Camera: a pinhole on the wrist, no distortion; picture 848 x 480 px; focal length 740.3 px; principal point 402.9 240.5 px. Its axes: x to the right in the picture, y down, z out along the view. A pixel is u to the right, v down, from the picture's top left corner.
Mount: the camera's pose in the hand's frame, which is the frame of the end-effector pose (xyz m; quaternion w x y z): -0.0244 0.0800 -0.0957 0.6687 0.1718 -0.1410 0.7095
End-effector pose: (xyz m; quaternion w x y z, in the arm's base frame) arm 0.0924 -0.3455 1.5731 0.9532 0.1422 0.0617 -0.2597
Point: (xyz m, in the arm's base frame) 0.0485 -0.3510 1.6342
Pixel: 336.9 378.2
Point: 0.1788 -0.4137 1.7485
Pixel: 596.1 19.2
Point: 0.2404 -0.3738 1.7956
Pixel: outside the picture
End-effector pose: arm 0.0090 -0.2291 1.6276 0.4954 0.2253 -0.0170 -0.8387
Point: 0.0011 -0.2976 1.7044
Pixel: 593.9 36.5
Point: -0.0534 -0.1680 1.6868
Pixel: 182.3 373.2
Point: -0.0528 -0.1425 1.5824
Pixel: outside the picture
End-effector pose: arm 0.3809 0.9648 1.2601 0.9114 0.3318 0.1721 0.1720
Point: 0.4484 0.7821 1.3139
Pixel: 271.3 299.2
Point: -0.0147 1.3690 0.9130
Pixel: behind the camera
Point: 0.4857 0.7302 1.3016
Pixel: 225.3 273.6
